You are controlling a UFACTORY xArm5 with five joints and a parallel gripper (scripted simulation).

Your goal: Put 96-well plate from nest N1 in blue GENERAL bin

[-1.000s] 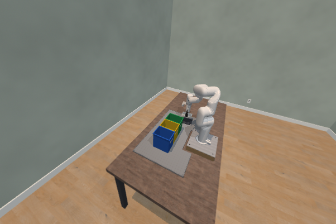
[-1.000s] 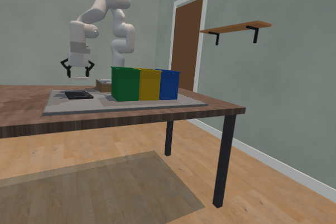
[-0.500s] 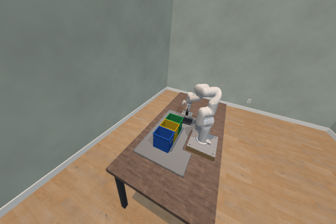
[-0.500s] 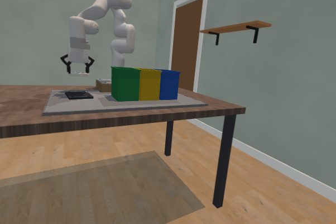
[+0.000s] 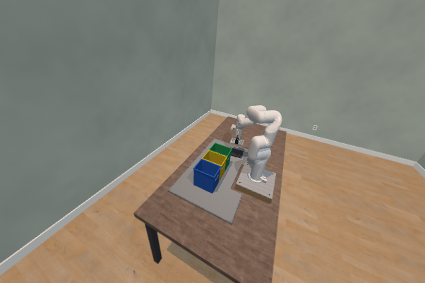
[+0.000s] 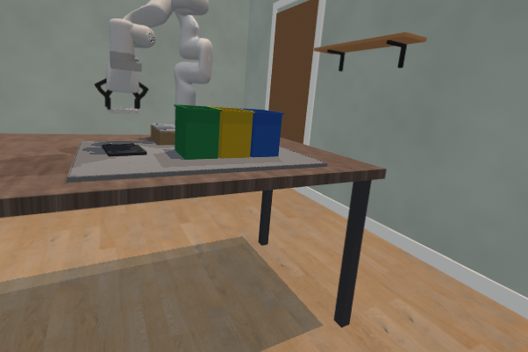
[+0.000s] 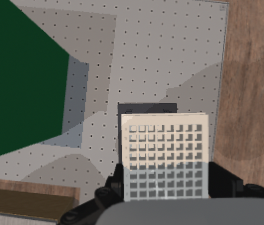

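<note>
Right now my hand is 51 cm to the right of the blue bin, 7 cm above it and 1 cm short of it. From my hand the other things lie so: plate nest N1: 15 cm below; then green bin: 25 cm to the left, 7 cm below, 5 cm ahead; then white 96-well plate: 1 cm below.
</note>
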